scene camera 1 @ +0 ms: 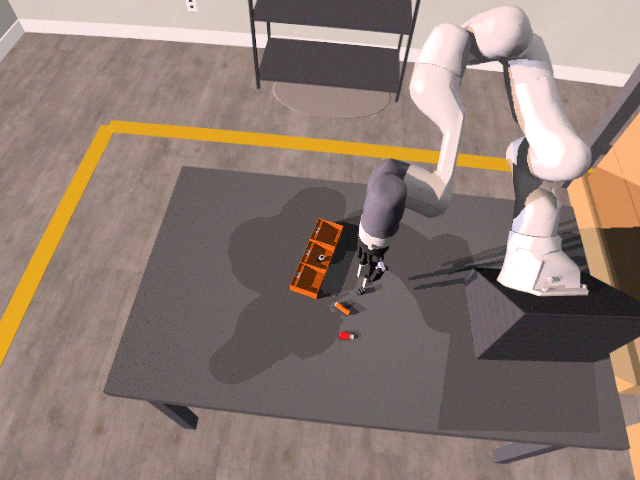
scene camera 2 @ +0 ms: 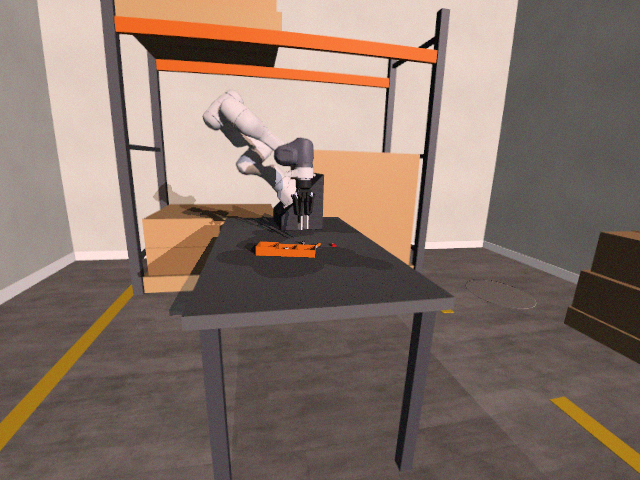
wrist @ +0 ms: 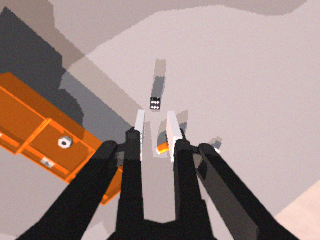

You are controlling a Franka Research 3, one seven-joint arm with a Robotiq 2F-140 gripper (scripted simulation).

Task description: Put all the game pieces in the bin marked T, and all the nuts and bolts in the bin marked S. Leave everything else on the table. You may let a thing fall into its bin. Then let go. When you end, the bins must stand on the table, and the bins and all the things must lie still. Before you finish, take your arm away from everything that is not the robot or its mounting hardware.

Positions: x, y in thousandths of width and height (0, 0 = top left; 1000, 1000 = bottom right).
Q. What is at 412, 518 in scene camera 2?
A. An orange bin tray.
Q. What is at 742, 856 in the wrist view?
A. The gripper.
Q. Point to an orange bin tray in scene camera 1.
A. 485, 572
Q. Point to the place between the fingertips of the gripper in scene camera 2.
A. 473, 476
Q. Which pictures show the gripper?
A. Scene camera 1, scene camera 2 and the wrist view: all of them.
